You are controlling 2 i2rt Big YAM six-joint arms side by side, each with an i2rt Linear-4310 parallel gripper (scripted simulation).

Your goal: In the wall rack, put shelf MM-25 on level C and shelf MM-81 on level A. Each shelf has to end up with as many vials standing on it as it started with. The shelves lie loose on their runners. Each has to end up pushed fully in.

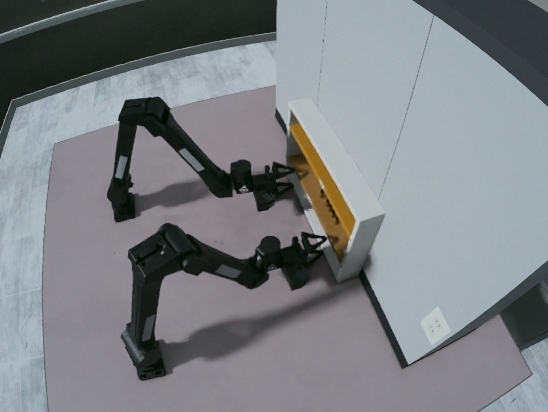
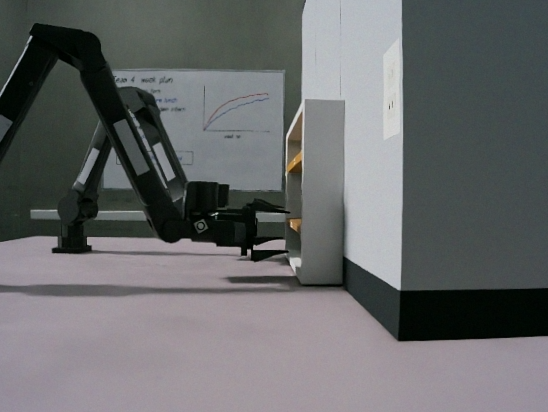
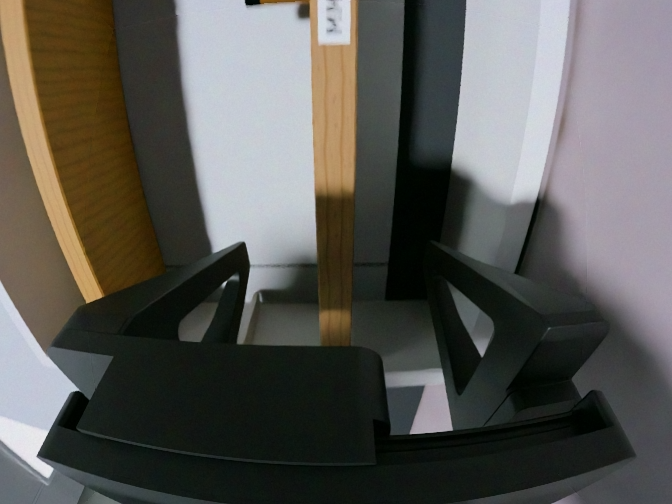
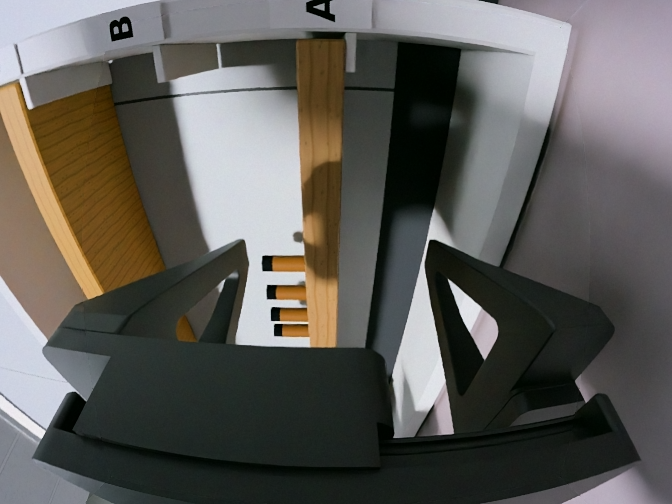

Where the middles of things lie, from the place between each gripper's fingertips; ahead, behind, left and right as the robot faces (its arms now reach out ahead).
Labels:
My left gripper is now 6 cm short of the white wall rack point(image 1: 360, 198), 13 cm to the left of it and 8 cm below it. Also, from my left hand: wall socket point(image 2: 391, 127): 10 cm ahead, 69 cm to the right, 20 cm above.
I see my right gripper 15 cm to the right of the white wall rack, 8 cm below it and 6 cm short of it. Round my right hand: wall socket: 41 cm to the right, 20 cm above, 10 cm ahead.

